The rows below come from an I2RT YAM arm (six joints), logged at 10 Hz.
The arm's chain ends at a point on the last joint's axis. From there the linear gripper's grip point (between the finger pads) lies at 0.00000 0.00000 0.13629 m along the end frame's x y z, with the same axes.
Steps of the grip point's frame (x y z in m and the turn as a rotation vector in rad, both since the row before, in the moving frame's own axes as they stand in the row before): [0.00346 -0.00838 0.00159 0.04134 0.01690 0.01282]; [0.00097 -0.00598 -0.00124 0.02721 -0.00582 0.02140]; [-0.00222 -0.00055 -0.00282 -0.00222 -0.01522 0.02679]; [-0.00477 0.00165 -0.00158 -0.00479 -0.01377 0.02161]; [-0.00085 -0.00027 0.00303 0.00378 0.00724 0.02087]
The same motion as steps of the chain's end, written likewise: [0.00112 -0.00276 0.00173 0.04134 0.01690 0.01282]; [0.00172 -0.00226 -0.00119 0.02721 -0.00582 0.02140]; [-0.00014 -0.00082 -0.00280 -0.00222 -0.01522 0.02679]; [-0.00289 0.00102 -0.00157 -0.00479 -0.01377 0.02161]; [-0.00184 0.00023 0.00303 0.00378 0.00724 0.02087]
